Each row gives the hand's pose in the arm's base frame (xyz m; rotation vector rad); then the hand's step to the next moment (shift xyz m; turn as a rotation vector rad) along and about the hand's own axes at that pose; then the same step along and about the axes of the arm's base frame.
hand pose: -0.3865 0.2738 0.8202 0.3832 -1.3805 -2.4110
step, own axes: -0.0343 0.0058 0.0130 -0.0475 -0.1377 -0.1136
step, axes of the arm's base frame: 0.0269 0.0216 0.0137 0.0664 -0.0035 -0.1723
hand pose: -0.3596 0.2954 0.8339 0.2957 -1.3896 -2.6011
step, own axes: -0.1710 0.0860 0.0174 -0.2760 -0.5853 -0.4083
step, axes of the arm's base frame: 0.1658 0.0092 0.0967 0.3345 0.0631 -0.6853
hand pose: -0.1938 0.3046 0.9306 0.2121 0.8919 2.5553
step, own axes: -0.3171 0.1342 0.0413 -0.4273 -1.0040 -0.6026
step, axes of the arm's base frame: 0.2507 -0.2105 0.1145 0.5594 0.1830 -1.0988
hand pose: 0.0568 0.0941 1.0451 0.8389 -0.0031 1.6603
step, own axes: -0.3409 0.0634 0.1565 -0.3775 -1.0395 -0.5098
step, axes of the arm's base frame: 0.0346 -0.3773 -0.0340 0.6363 0.1954 -1.0197
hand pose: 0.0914 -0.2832 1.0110 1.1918 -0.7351 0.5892
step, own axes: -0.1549 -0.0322 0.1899 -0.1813 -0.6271 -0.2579
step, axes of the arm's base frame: -0.1113 -0.1956 -0.1022 0.4037 0.0714 -0.5697
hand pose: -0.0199 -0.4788 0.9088 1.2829 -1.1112 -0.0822
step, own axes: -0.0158 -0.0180 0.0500 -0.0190 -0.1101 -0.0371
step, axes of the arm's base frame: -0.0335 -0.0325 -0.0300 0.0718 -0.0011 -0.0933
